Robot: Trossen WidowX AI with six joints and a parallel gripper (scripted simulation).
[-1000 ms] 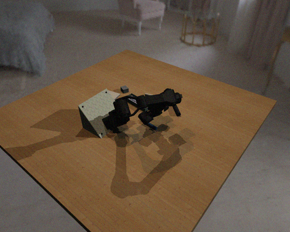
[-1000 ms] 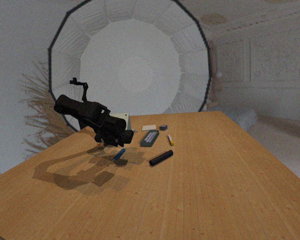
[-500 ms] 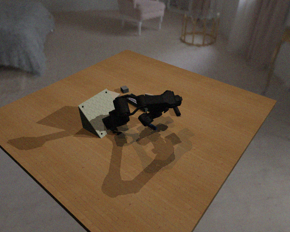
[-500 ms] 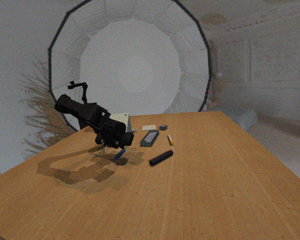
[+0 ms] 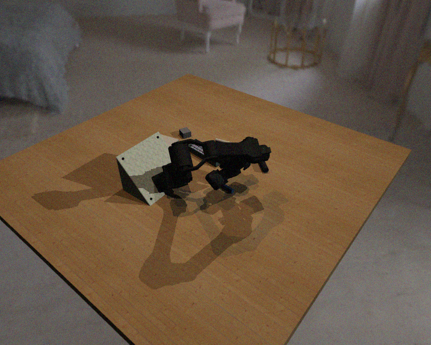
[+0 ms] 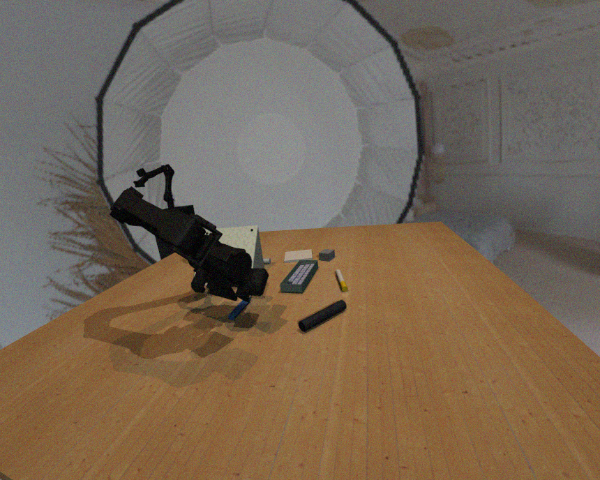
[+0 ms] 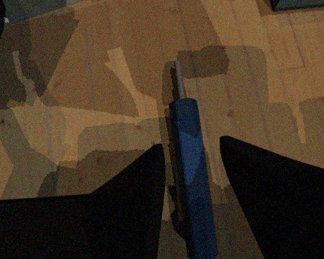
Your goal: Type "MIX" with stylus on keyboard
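The blue stylus is 2 cm to the left of my gripper tip and 1 cm below it. The rest, counted from my gripper tip: yellow marker: 23 cm ahead, 15 cm to the left, 1 cm below; then pale flat pad: 38 cm to the left, 4 cm ahead, 2 cm below; then grey cube: 35 cm to the left, 15 cm ahead, 1 cm below.
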